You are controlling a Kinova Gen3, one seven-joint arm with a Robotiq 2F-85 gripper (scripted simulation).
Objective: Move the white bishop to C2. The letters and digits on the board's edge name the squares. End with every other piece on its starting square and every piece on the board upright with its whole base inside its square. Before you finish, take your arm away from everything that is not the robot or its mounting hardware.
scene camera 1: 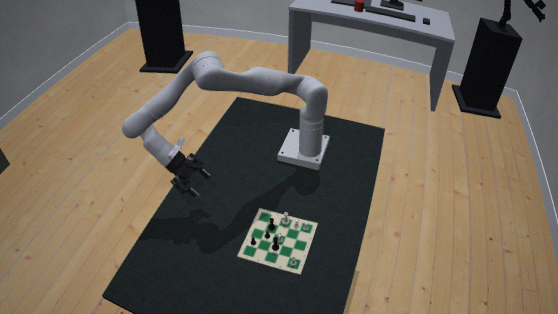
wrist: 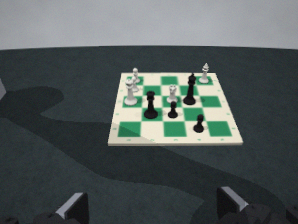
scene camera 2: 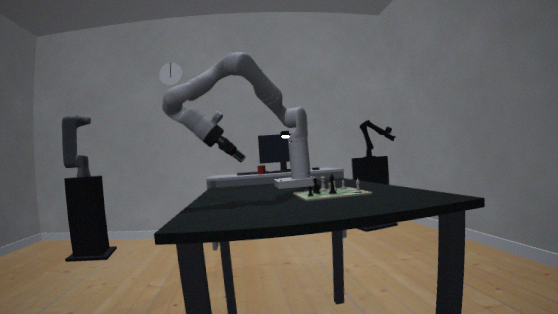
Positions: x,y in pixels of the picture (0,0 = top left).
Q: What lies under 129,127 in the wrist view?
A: A green-and-cream chessboard.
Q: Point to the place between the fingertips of my gripper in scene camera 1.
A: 203,186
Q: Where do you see a green-and-cream chessboard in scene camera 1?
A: At 296,242
